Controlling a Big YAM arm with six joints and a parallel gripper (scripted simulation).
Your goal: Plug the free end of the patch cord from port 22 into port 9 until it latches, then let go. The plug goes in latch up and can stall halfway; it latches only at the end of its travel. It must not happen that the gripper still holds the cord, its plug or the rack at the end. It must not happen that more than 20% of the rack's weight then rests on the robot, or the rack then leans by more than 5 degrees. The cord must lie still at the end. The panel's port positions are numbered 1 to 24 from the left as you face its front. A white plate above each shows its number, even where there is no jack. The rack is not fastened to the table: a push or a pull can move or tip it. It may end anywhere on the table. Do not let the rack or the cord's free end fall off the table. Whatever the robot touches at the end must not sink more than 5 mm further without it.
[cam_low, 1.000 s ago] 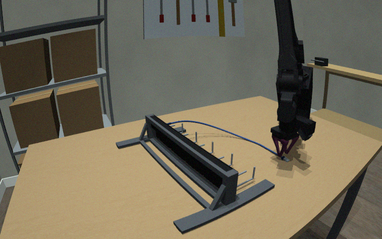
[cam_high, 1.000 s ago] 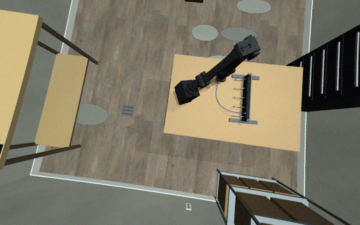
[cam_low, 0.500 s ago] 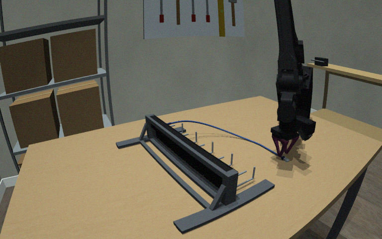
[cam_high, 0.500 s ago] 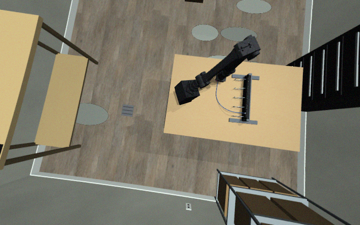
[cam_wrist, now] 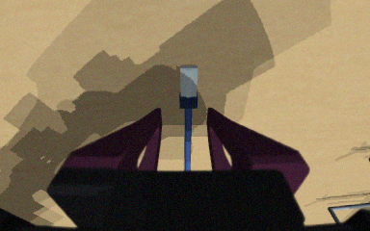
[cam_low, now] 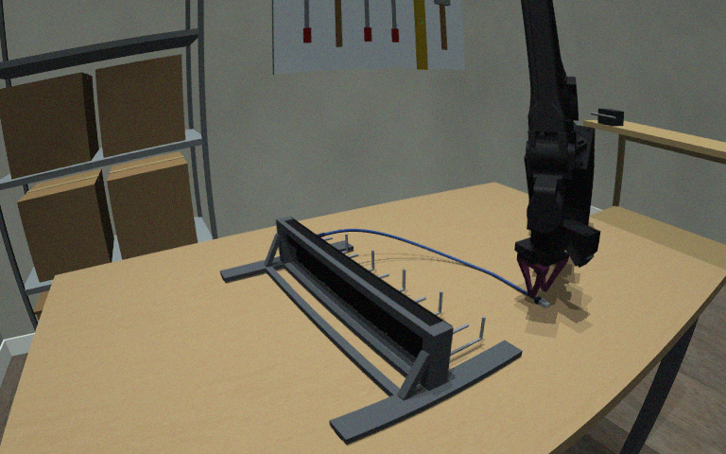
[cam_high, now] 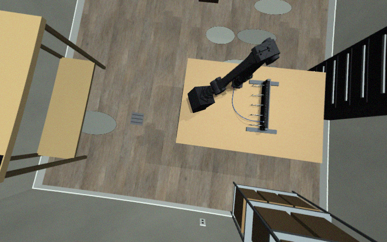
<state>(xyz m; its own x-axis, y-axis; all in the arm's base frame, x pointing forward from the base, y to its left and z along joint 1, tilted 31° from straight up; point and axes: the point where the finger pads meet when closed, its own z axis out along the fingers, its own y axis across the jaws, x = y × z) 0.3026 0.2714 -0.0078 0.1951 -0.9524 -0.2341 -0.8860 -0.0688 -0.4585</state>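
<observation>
Right now my hand is 2 cm to the right of the grey plug and 2 cm above it.
</observation>
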